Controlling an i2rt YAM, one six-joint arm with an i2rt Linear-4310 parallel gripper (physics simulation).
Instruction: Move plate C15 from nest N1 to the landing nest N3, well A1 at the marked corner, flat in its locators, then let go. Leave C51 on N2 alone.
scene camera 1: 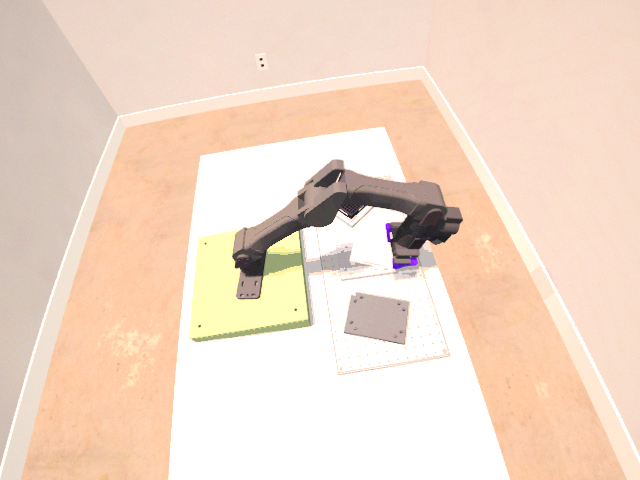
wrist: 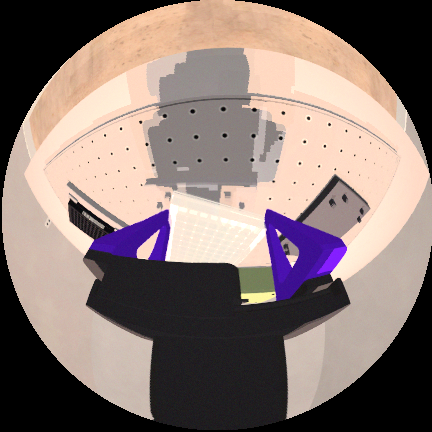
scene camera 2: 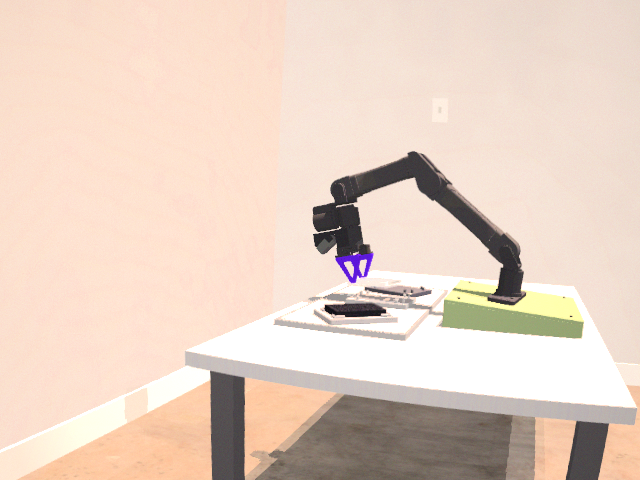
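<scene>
The white plate C15 (scene camera 1: pixel 368 253) (wrist: pixel 212 232) is held by its edges between the purple fingers of my gripper (scene camera 1: pixel 395 249) (scene camera 2: pixel 357 279) (wrist: pixel 217 214), which is shut on it. It hangs above the white landing nest N3 (scene camera 1: pixel 356 277) (scene camera 2: pixel 390 303), covering much of it in scene camera 1. Its height above the nest and its A1 corner cannot be made out. The dark grey nest N1 (scene camera 1: pixel 377 317) (scene camera 2: pixel 400 290) (wrist: pixel 332 210) has no plate on it. The black plate C51 (scene camera 1: pixel 351 208) (scene camera 2: pixel 355 309) (wrist: pixel 89 218) sits on the white nest N2 (scene camera 1: pixel 352 223) (scene camera 2: pixel 361 319), partly behind the arm in scene camera 1.
The nests stand on a perforated board (scene camera 1: pixel 361 356) (scene camera 2: pixel 405 330) (wrist: pixel 310 145) on the white table (scene camera 1: pixel 330 423) (scene camera 2: pixel 413 366). The arm's base is on a yellow-green block (scene camera 1: pixel 227 315) (scene camera 2: pixel 511 320) beside the board. The raised forearm passes over the N2 side in scene camera 1.
</scene>
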